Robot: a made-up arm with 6 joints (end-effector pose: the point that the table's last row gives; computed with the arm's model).
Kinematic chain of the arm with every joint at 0, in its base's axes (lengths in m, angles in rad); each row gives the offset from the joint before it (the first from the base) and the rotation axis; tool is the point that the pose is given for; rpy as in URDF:
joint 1: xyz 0 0 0.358 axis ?
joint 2: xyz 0 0 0 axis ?
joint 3: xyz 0.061 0 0.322 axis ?
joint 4: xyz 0.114 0 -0.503 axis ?
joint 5: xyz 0 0 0 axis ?
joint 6: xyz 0.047 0 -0.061 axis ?
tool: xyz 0 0 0 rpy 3.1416 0 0
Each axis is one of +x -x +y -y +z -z.
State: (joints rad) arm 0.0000 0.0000 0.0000 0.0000 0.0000 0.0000
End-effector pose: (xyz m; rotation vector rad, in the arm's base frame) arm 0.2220 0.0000 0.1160 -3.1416 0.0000 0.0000
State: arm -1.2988 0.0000 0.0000 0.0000 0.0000 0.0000
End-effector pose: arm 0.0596 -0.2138 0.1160 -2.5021 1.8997 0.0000
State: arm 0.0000 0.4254 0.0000 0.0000 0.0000 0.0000
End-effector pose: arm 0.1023 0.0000 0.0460 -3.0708 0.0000 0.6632
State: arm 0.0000 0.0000 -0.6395 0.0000 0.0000 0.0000
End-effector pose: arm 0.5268 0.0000 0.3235 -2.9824 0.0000 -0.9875
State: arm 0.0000 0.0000 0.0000 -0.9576 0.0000 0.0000
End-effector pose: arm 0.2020 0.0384 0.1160 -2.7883 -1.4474 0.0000
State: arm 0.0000 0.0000 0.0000 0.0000 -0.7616 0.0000
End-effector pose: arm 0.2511 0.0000 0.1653 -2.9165 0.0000 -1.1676
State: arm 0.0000 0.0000 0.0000 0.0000 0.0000 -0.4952
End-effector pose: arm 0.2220 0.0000 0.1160 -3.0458 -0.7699 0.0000
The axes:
joint 1: +z
joint 2: +y
joint 3: +y
joint 4: -z
joint 5: +y
joint 6: -z

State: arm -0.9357 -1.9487 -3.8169 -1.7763 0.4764 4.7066
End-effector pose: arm -0.2926 0.4198 -0.2621 -0.7518 -2.4290 0.2077
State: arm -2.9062 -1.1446 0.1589 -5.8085 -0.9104 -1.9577
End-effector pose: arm -0.2536 -0.0246 0.4208 0.9515 -1.1213 -1.4214
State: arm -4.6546 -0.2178 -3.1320 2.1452 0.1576 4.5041
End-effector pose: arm 0.0436 -0.2178 1.2244 0.3331 0.0705 -1.1503
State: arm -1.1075 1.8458 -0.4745 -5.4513 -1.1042 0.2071
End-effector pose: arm -0.1183 0.1117 -0.0466 1.6987 -1.7560 -0.7355
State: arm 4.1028 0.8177 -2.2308 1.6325 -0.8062 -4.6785
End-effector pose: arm -0.5200 -0.6111 0.5613 2.3241 0.2130 -1.9982
